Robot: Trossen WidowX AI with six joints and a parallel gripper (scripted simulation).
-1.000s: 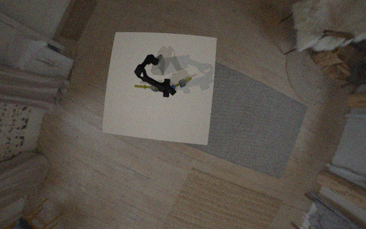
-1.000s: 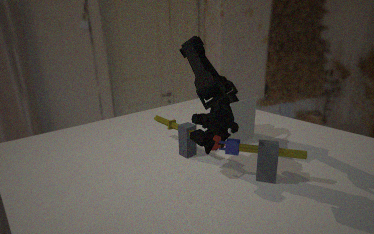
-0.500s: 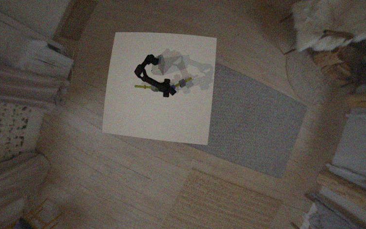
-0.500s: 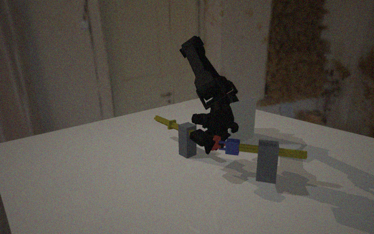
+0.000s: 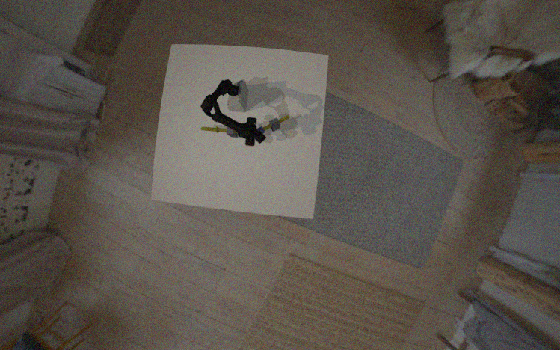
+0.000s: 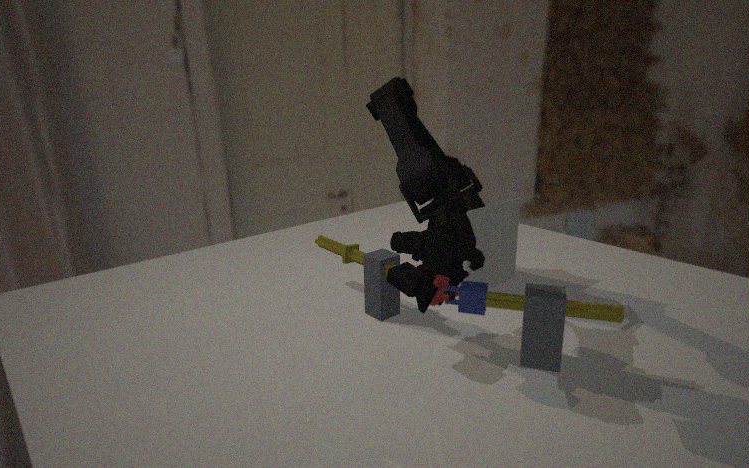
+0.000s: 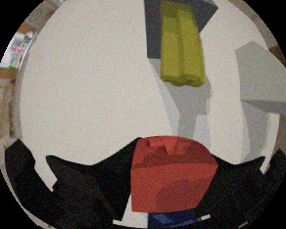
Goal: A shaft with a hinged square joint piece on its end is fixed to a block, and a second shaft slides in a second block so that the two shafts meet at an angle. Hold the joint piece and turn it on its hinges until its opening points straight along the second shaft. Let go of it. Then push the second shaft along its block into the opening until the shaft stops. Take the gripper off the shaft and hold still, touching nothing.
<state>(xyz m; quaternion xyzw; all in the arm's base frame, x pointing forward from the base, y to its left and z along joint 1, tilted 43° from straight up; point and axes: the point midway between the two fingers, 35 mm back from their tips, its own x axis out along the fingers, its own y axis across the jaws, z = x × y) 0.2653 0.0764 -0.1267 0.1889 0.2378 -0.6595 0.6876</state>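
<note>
Now: gripper tip 1 cm to the right of the red joint piece and 4 cm below it.
</note>
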